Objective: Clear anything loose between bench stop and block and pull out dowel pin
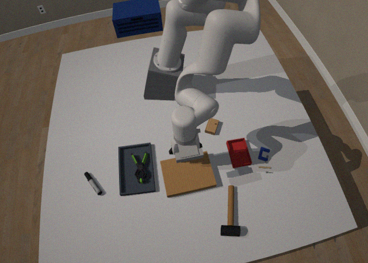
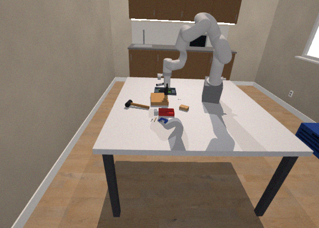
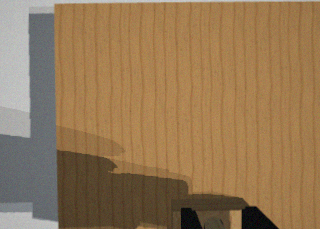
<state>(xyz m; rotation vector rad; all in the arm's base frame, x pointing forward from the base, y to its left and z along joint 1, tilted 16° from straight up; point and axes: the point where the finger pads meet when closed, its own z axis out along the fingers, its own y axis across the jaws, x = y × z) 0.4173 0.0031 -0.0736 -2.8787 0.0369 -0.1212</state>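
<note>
The dowel pin lies 30 mm below my hand. Also, from my hand: red box (20 mm ahead, 230 mm to the left, 80 mm below); grey tray (20 mm behind, 210 mm to the right, 80 mm below); small wooden block (40 mm below).
</note>
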